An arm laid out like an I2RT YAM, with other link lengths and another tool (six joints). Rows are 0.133 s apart.
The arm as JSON. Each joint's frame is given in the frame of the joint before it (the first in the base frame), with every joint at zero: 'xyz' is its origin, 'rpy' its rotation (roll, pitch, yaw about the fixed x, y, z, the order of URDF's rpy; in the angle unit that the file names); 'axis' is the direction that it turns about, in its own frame. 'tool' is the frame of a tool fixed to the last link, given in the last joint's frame.
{
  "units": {
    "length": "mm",
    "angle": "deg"
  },
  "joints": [
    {
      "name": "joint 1",
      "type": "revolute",
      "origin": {
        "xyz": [
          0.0,
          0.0,
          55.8
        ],
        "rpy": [
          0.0,
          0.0,
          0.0
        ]
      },
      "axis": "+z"
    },
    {
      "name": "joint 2",
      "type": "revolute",
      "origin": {
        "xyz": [
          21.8,
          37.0,
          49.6
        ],
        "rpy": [
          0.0,
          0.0,
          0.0
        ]
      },
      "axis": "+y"
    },
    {
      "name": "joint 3",
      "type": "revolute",
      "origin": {
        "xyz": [
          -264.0,
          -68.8,
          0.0
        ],
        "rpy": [
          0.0,
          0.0,
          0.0
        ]
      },
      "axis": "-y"
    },
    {
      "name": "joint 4",
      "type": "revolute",
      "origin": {
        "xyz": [
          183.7,
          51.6,
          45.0
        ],
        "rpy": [
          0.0,
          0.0,
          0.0
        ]
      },
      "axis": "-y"
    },
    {
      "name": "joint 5",
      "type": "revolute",
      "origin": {
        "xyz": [
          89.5,
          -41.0,
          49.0
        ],
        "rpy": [
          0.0,
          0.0,
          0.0
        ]
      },
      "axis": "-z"
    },
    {
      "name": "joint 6",
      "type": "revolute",
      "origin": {
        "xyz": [
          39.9,
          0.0,
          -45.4
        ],
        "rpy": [
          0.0,
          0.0,
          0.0
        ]
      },
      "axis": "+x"
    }
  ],
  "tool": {
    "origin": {
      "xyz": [
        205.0,
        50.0,
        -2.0
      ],
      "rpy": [
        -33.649,
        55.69,
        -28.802
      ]
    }
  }
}
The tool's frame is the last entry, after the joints.
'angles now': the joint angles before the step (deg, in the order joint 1, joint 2, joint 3, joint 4, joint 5, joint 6). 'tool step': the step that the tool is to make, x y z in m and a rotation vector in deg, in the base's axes. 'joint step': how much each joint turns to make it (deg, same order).
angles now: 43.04 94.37 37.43 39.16 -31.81 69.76
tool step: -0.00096 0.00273 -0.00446 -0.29 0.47 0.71
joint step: 0.03 1.05 0.42 0.02 -0.68 -0.13
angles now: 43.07 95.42 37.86 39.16 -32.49 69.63
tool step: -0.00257 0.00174 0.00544 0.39 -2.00 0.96
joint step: 0.00 0.01 0.40 0.49 -0.58 -1.58
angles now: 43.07 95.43 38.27 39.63 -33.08 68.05
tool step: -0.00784 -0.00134 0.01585 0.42 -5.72 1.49
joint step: 0.00 -2.20 0.41 -0.69 -0.40 -4.63
